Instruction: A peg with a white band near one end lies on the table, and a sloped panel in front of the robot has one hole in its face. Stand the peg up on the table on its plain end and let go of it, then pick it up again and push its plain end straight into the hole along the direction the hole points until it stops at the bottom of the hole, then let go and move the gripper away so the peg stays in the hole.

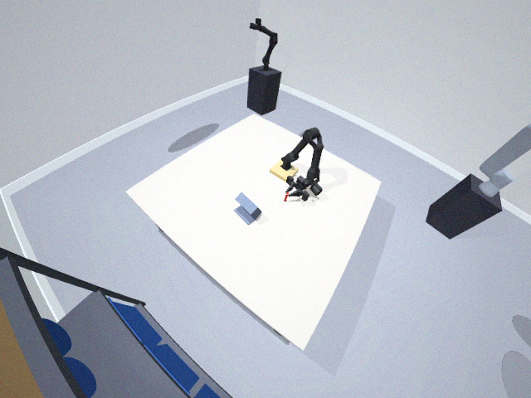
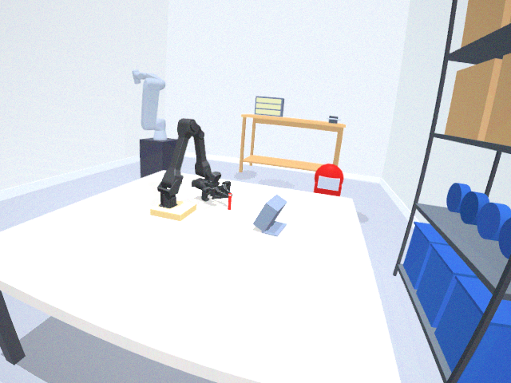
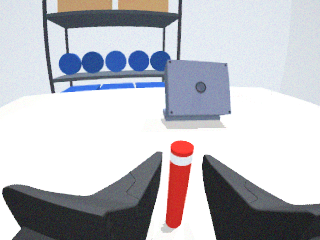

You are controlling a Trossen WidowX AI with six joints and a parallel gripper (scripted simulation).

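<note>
Now: gripper tip 10 mm above the red peg. The rest, counted from my gripper tip: sloped panel 220 mm ahead, 90 mm to the right.
</note>
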